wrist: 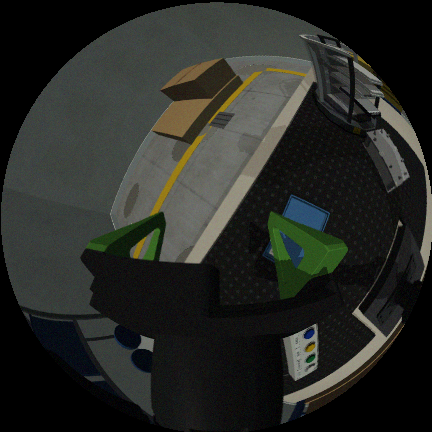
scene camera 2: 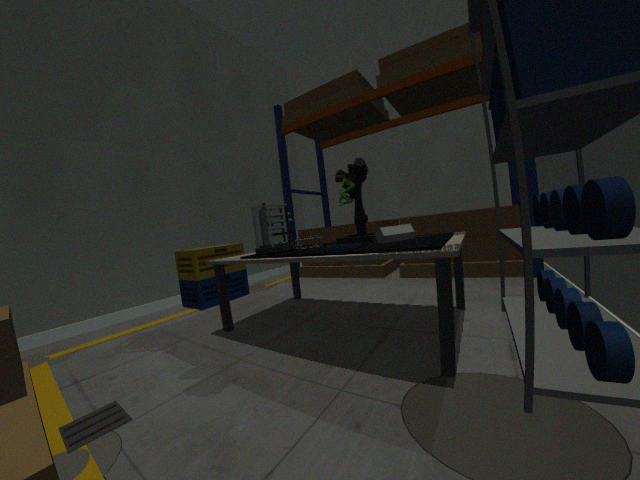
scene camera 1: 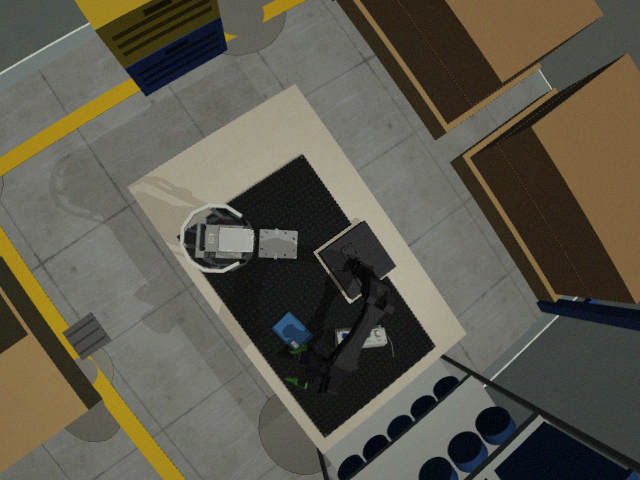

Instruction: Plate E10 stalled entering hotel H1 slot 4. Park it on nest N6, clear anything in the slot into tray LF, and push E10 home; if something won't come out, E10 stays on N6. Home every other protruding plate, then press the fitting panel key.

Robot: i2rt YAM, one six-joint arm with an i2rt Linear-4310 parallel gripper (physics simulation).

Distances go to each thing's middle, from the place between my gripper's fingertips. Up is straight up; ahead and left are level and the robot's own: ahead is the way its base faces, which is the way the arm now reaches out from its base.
Labels:
Right now my hand is 24 cm above the blue pad (wrist: 298,211), 6 cm past it and 4 cm to the left of it.

